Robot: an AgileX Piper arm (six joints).
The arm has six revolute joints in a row. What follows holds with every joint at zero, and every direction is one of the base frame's.
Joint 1 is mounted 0.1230 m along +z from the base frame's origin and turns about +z.
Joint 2 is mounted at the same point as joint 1 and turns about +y.
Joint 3 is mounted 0.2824 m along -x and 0.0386 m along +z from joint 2 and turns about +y.
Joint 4 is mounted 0.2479 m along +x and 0.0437 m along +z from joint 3 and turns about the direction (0.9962, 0, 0.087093).
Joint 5 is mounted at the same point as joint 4 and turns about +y.
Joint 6 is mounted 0.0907 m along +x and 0.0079 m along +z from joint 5 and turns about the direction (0.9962, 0, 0.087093).
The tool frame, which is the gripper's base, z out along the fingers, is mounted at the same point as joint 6; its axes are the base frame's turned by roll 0.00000, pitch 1.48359 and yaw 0.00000 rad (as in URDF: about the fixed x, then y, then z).
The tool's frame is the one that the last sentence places.
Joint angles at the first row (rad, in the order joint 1, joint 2, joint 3, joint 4, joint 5, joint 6):
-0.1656 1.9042 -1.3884 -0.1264 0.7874 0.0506
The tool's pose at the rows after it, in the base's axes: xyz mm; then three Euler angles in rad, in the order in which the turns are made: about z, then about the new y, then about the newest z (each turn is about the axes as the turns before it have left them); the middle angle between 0 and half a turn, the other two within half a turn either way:
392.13 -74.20 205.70 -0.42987 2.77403 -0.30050
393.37 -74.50 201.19 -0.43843 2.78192 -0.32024
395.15 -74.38 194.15 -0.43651 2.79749 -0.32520
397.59 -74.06 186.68 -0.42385 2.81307 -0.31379
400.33 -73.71 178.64 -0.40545 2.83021 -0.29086
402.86 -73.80 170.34 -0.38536 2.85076 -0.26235
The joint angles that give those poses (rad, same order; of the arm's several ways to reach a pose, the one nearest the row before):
-0.1656 1.9114 -1.3899 -0.1332 0.7851 0.0413
-0.1656 1.9232 -1.3904 -0.1350 0.7822 0.0319
-0.1656 1.9415 -1.3913 -0.1288 0.7795 0.0224
-0.1656 1.9624 -1.3948 -0.1180 0.7755 0.0156
-0.1658 1.9858 -1.4003 -0.1044 0.7723 0.0126
-0.1674 2.0103 -1.4074 -0.0889 0.7728 0.0105

